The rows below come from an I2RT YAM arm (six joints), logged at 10 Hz.
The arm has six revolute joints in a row. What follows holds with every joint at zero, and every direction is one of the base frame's.
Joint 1 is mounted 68.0 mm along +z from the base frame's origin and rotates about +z.
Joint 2 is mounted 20.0 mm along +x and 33.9 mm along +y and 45.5 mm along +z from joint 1 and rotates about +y.
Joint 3 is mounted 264.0 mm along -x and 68.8 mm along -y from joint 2 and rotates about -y.
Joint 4 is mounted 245.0 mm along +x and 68.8 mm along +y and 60.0 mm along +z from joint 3 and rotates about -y.
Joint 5 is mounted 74.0 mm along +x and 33.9 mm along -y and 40.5 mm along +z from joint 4 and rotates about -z.
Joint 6 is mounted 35.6 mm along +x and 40.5 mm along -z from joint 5 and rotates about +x.
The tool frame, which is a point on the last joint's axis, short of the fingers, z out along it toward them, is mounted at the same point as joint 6; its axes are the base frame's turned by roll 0.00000, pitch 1.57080 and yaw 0.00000 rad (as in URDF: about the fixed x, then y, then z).
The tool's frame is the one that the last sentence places.
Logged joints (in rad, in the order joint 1, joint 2, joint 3, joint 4, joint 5, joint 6), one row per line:
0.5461 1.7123 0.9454 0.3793 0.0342 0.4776
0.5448 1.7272 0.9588 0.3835 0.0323 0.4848
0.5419 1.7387 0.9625 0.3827 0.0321 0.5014
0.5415 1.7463 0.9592 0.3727 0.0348 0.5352
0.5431 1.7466 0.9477 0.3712 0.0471 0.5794
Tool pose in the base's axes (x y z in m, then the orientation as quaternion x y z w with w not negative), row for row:
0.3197 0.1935 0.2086 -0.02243 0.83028 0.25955 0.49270
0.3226 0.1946 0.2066 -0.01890 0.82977 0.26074 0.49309
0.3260 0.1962 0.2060 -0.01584 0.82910 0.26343 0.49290
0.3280 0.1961 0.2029 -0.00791 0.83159 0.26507 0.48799
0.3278 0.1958 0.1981 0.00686 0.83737 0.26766 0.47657
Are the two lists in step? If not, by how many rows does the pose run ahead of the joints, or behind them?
The pose runs 1 row behind the joints: the pose in row i belongs to the joints in row i - 1.
